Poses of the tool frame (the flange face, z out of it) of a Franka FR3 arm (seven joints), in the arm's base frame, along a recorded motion.
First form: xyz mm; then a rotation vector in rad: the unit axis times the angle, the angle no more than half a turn.
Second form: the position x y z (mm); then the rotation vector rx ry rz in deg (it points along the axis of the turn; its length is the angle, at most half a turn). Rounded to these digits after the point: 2 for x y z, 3 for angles.
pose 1, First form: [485.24 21.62 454.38 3.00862 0.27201 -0.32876]
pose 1, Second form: [485.24 21.62 454.38 172.381 15.585 -18.837]
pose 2, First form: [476.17 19.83 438.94 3.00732 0.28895 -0.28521]
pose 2, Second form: [476.17 19.83 438.94 172.307 16.556 -16.341]
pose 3, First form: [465.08 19.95 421.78 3.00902 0.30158 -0.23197]
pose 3, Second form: [465.08 19.95 421.78 172.404 17.279 -13.291]
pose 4, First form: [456.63 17.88 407.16 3.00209 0.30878 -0.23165]
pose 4, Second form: [456.63 17.88 407.16 172.007 17.692 -13.273]
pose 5, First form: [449.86 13.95 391.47 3.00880 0.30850 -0.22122]
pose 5, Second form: [449.86 13.95 391.47 172.392 17.676 -12.675]
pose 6, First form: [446.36 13.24 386.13 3.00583 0.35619 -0.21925]
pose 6, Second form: [446.36 13.24 386.13 172.221 20.408 -12.562]
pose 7, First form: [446.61 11.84 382.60 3.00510 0.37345 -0.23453]
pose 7, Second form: [446.61 11.84 382.60 172.180 21.397 -13.438]
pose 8, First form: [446.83 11.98 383.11 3.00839 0.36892 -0.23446]
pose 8, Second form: [446.83 11.98 383.11 172.368 21.138 -13.434]
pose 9, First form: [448.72 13.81 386.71 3.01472 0.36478 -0.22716]
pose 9, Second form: [448.72 13.81 386.71 172.731 20.900 -13.015]
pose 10, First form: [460.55 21.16 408.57 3.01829 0.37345 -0.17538]
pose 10, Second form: [460.55 21.16 408.57 172.935 21.397 -10.049]
